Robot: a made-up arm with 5 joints.
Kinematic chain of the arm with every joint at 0, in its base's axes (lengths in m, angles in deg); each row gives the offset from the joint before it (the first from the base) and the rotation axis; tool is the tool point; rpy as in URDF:
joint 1: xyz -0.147 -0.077 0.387 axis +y
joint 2: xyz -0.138 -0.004 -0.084 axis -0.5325 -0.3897 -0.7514
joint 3: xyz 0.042 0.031 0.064 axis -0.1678 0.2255 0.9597
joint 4: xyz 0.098 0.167 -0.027 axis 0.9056 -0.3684 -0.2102
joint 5: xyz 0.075 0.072 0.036 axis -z
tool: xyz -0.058 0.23 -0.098 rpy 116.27 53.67 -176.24
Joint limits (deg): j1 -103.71..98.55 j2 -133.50..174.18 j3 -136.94..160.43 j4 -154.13..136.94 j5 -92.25..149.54
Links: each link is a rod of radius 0.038 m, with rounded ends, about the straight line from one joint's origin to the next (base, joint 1, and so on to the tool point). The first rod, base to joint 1, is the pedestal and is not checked.
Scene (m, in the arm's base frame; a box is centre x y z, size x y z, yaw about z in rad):
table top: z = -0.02
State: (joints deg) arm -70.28 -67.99 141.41 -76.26 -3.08
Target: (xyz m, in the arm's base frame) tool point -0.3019 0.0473 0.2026
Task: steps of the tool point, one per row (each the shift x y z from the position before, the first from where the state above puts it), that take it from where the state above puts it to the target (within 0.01 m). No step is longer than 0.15 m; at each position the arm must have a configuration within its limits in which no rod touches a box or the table.
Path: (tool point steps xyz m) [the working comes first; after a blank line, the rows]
Joints at the target: 14.76 -94.02 131.10 -126.35 3.57
Straight joint move there: clear.

1: -0.0565 0.0508 -0.0742
2: -0.0809 0.0485 -0.0517
3: -0.0948 0.0448 -0.0206
4: -0.0953 0.0398 0.0141
5: -0.0821 0.0338 0.0464
6: -0.0570 0.0271 0.0709

